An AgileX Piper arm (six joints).
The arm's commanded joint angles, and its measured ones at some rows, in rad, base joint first. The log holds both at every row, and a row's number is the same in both.
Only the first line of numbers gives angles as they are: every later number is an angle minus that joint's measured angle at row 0.
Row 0, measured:
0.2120, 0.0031, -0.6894, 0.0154, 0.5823, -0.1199
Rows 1 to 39, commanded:
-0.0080, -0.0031, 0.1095, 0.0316, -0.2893, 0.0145
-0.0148, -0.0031, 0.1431, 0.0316, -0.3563, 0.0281
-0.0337, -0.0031, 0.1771, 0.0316, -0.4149, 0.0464
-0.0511, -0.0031, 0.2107, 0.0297, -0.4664, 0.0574
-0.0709, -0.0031, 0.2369, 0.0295, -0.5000, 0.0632
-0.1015, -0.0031, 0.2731, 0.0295, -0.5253, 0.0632
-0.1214, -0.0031, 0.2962, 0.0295, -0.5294, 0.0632
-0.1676, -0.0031, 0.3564, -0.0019, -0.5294, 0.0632
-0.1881, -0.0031, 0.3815, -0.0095, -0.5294, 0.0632
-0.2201, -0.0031, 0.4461, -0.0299, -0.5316, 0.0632
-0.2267, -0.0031, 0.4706, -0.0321, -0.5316, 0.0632
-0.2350, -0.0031, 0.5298, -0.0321, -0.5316, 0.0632
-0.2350, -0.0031, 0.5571, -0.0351, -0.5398, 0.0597
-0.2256, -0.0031, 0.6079, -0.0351, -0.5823, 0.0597
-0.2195, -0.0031, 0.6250, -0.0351, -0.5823, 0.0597
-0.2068, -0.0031, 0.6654, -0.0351, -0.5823, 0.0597
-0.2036, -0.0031, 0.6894, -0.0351, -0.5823, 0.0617
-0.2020, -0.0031, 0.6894, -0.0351, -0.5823, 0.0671
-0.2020, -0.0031, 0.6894, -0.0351, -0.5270, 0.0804
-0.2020, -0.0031, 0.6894, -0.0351, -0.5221, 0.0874
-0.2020, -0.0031, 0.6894, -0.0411, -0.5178, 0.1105
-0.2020, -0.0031, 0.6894, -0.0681, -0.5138, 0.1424
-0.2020, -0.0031, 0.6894, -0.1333, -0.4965, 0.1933
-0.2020, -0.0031, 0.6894, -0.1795, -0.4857, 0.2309
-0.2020, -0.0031, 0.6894, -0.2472, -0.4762, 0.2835
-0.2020, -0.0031, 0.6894, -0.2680, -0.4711, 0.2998
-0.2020, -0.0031, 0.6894, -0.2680, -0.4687, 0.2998
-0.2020, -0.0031, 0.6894, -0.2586, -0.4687, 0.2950
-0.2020, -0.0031, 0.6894, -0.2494, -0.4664, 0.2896
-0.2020, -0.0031, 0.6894, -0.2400, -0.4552, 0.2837
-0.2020, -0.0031, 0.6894, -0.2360, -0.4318, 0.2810
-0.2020, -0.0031, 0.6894, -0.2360, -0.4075, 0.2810
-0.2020, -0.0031, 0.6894, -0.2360, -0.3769, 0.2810
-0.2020, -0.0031, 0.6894, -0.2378, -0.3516, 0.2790
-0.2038, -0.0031, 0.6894, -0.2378, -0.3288, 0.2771
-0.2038, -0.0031, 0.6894, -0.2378, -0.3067, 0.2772
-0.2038, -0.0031, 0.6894, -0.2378, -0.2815, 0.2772
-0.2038, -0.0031, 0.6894, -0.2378, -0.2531, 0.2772
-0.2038, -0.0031, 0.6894, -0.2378, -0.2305, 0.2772
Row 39, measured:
-0.2060, 0.0017, 0.6872, -0.2328, -0.3212, 0.2776
